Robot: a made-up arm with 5 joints.
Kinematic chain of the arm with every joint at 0, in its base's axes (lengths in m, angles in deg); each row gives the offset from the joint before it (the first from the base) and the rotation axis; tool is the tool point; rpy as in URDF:
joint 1: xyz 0 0 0.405 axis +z
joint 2: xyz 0 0 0 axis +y
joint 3: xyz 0.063 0 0.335 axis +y
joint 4: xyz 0.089 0 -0.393 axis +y
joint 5: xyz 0.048 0 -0.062 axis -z
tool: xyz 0 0 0 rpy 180 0 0
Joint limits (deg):
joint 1: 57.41..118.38
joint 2: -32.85..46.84
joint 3: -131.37..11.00
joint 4: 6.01..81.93
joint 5: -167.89..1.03
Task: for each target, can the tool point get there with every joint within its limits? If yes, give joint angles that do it. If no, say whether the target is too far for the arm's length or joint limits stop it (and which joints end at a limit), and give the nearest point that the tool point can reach.
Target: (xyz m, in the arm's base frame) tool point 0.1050 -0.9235 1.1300
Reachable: no: too far | nearest point 0.0146 -0.1283 1.1984 | short by 0.803 m
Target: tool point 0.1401 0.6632 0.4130
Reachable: yes | joints 78.07 37.54 -90.74 45.61 -71.26
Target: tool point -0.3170 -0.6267 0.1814
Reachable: no: joint limits stop it (at a limit: joint 2, joint 3) | nearest point -0.0339 -0.0670 0.2903 | short by 0.637 m
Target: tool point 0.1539 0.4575 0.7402
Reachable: yes | joints 71.41 -10.13 -64.31 11.85 -77.89
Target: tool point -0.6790 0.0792 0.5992
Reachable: no: joint limits stop it (at a limit: joint 1) | nearest point -0.1865 0.3453 0.5992 | short by 0.560 m
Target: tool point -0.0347 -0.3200 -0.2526
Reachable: no: joint limits stop it (at a limit: joint 1, joint 2) | nearest point -0.0110 0.0203 0.1859 | short by 0.556 m
